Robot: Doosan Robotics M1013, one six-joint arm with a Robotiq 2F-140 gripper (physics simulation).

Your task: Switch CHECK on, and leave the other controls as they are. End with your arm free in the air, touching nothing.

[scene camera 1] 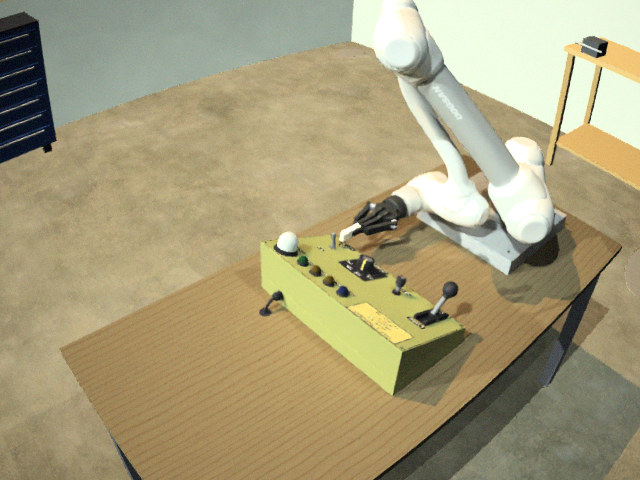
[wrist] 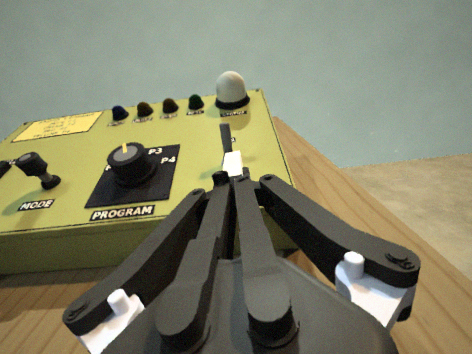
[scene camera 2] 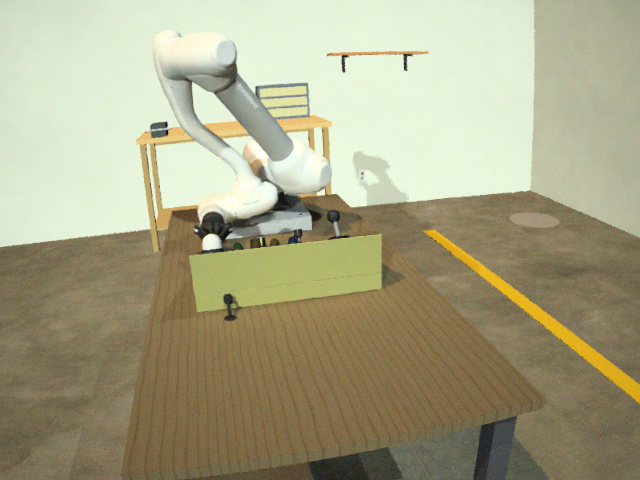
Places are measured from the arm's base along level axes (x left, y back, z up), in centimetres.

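Where they show: gripper, between the fingertips: [scene camera 1: 341,237] [wrist: 235,163].
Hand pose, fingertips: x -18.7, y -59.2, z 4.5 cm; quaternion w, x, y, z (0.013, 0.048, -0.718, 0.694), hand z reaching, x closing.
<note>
Each offset is from my fingertips to the top centre of the thing. "spot": to the spot under its first point.
The CHECK switch is a thin grey toggle lever {dy -3.7, dx +1.0, dz +3.7 cm} [scene camera 1: 333,240] [wrist: 226,137] near the end of the green panel [scene camera 1: 330,322] [scene camera 2: 289,268] [wrist: 200,135], by the white dome. It stands up from the sloped top. Its base and CHECK label are hidden behind the fingertips in the wrist view, and I cannot tell whether it is on or off. My gripper [scene camera 1: 346,234] [wrist: 235,163] is shut and empty, reaching in low from the arm's side. Its pale fingertips are right beside the lever; whether they touch it is unclear. In scene camera 2 the tips are hidden behind the dome.
The white dome {spot: dy -19.9, dx +2.3, dz +8.5 cm} [scene camera 1: 287,242] [scene camera 2: 211,242] [wrist: 231,89] stands beyond the lever. The PROGRAM knob {dy -2.6, dx +13.0, dz +2.7 cm} [scene camera 1: 366,262] [wrist: 131,162], MODE toggle {dy -2.2, dx +25.0, dz +3.5 cm} [scene camera 1: 399,284] [wrist: 37,167] and ball-topped lever {dy +0.5, dx +36.8, dz +4.2 cm} [scene camera 1: 444,298] [scene camera 2: 334,222] are on the same panel. A small black lever {spot: dy -26.7, dx +4.1, dz -6.9 cm} [scene camera 1: 271,303] [scene camera 2: 229,306] stands at its back.
</note>
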